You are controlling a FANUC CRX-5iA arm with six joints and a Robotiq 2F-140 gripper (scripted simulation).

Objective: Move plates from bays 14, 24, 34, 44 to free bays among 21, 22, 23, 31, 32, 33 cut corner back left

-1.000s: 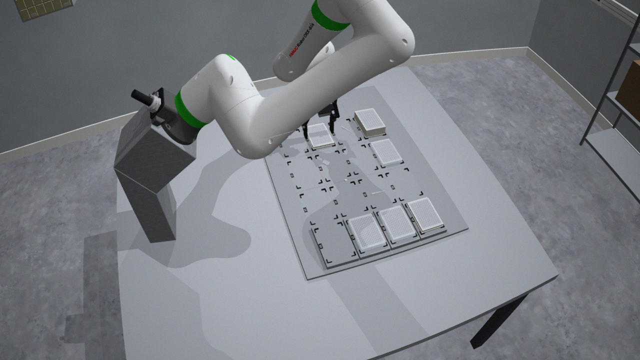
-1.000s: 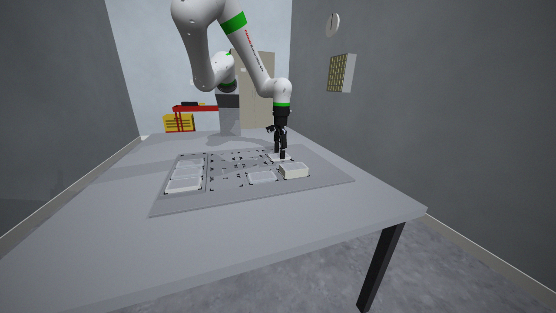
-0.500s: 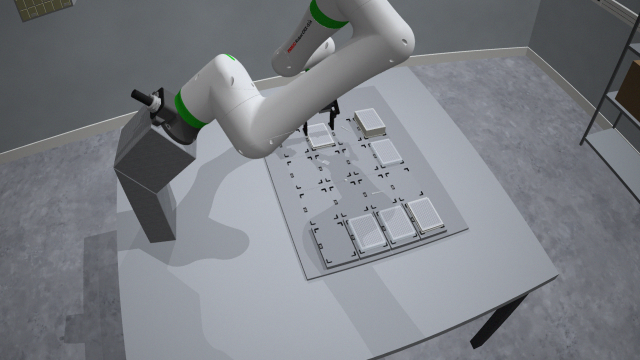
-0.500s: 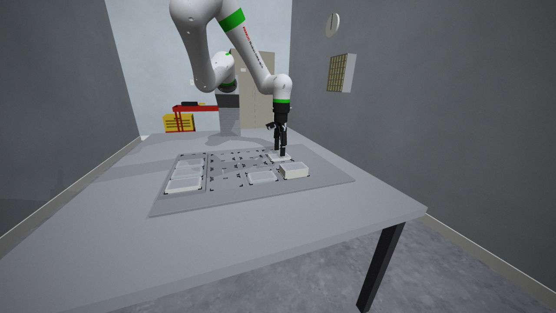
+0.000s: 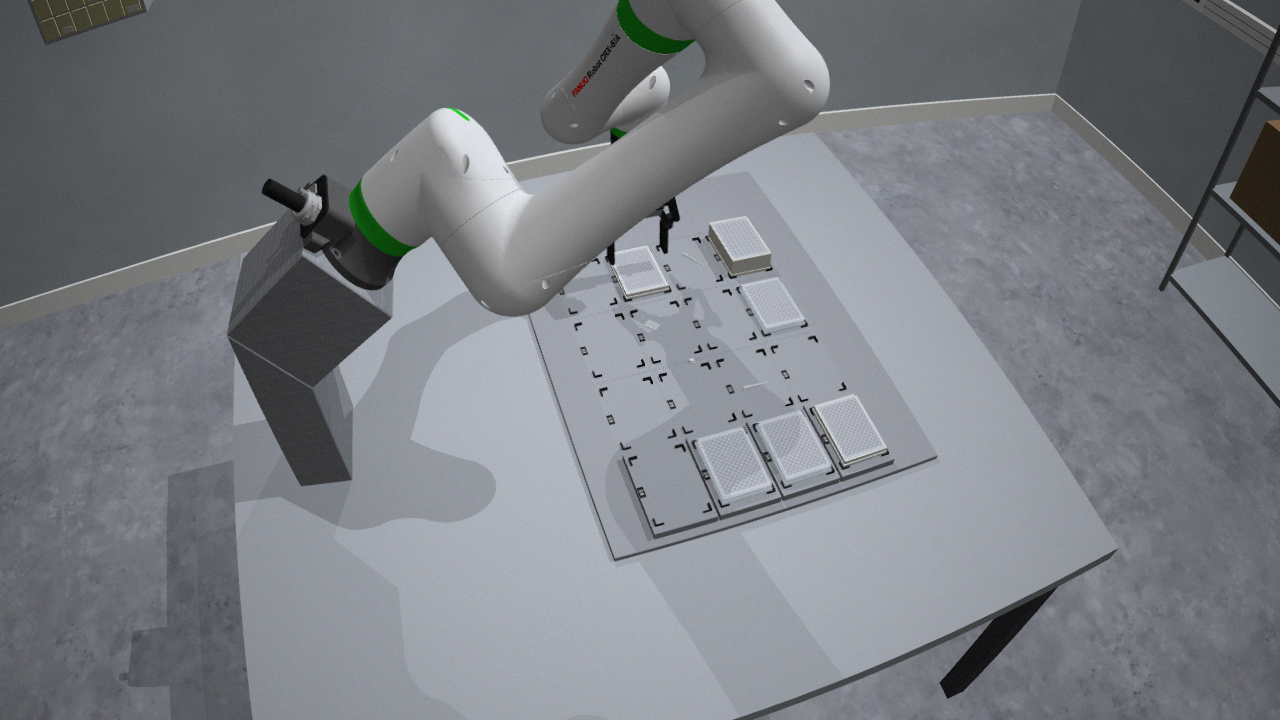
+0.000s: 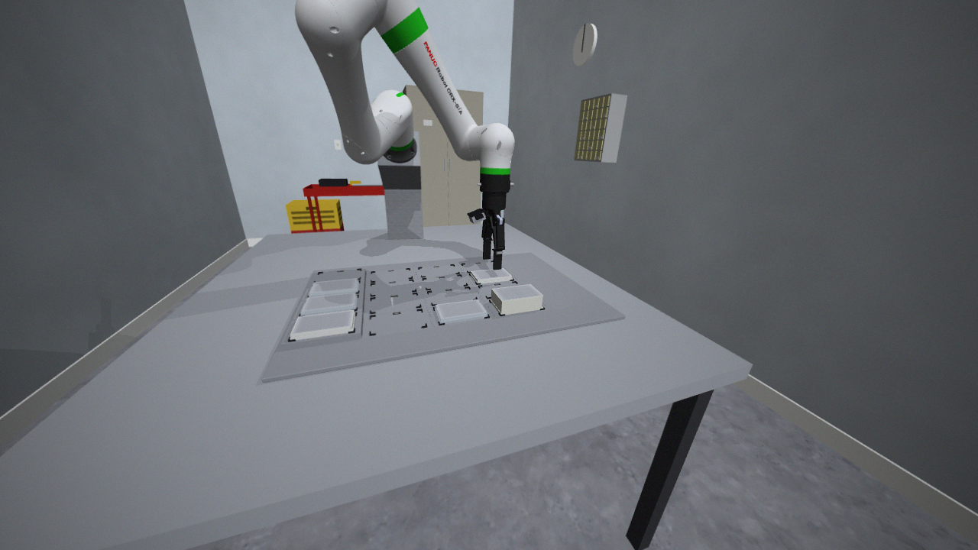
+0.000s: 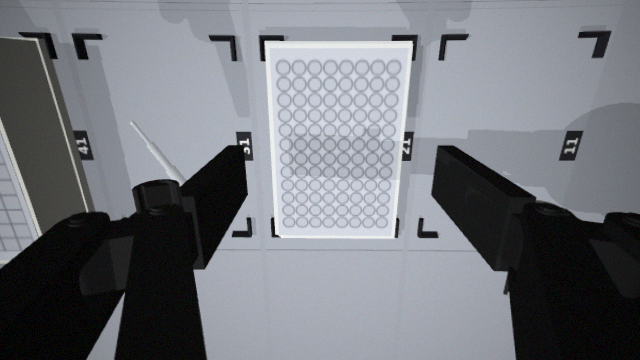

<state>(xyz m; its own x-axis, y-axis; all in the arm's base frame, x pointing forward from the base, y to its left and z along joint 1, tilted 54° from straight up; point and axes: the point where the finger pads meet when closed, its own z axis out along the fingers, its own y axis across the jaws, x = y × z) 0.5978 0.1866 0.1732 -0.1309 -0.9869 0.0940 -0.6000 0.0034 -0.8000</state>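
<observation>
Now: hand 490 mm to the left of the bay label 34, 60 mm above it and 50 mm past it. From my hand the other things lie so: small white disc: 240 mm to the right, 70 mm below, 30 mm behind; then sealed deep-well block: 210 mm ahead, 50 mm to the right, 50 mm below; then small white square: 130 mm to the right, 70 mm below, 50 mm behind.
</observation>
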